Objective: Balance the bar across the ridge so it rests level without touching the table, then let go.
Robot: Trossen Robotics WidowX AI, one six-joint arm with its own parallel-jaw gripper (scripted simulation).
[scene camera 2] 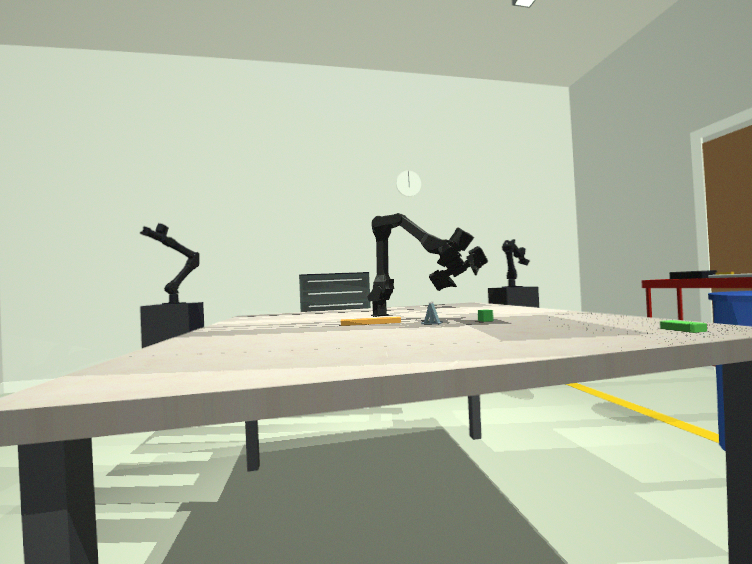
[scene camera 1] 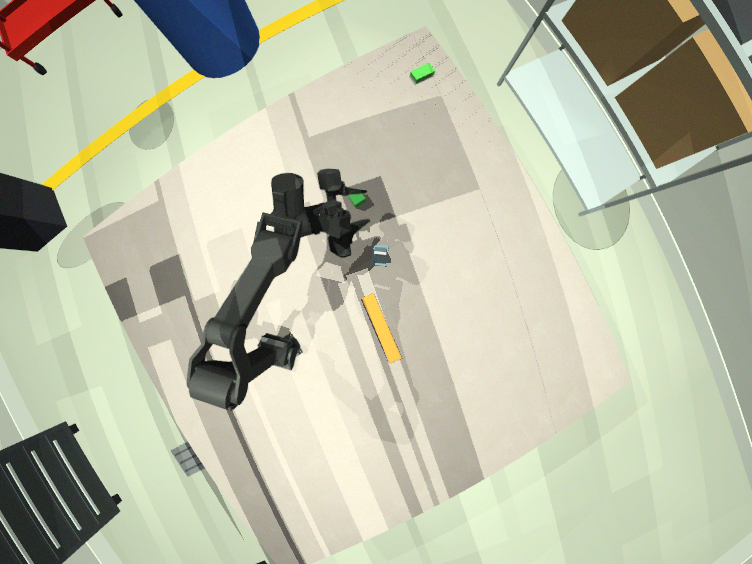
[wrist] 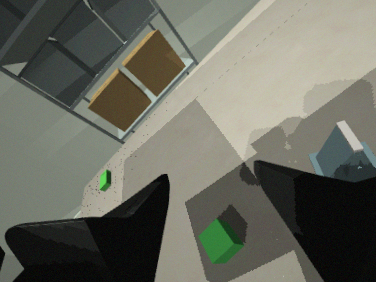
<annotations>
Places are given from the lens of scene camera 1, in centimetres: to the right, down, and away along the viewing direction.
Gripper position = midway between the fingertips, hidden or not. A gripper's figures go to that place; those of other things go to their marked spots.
gripper (scene camera 1: pixel 367 205): -2, -17, 63
orange bar (scene camera 1: pixel 380 325): 1, 12, 74
</annotations>
